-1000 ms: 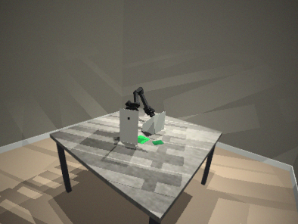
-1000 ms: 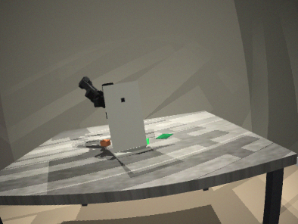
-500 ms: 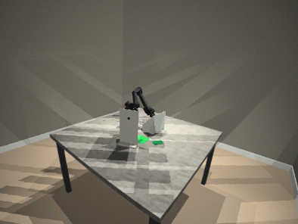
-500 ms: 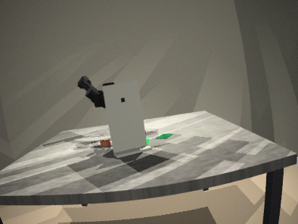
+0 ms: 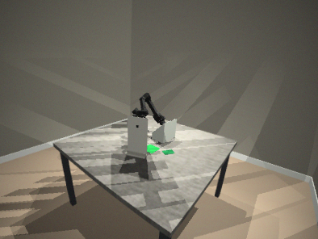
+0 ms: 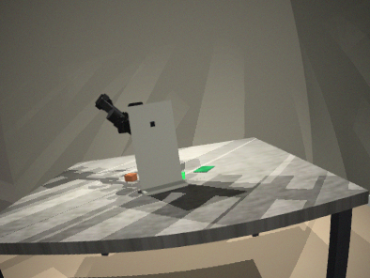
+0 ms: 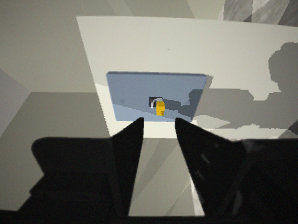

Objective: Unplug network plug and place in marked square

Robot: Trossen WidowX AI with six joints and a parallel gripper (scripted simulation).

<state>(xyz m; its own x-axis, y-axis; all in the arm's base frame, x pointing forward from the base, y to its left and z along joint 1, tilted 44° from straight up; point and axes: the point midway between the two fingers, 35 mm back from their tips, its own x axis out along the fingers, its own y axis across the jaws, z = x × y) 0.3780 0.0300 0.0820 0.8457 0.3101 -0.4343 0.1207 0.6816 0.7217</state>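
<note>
The yellow network plug lies 3 cm ahead of my gripper tip and 1 cm to the left of it. From my gripper tip the other things lie so: green marked square (9 cm behind, 6 cm to the left, 24 cm below); upright white panel (5 cm ahead, 2 cm to the left, 10 cm below).
</note>
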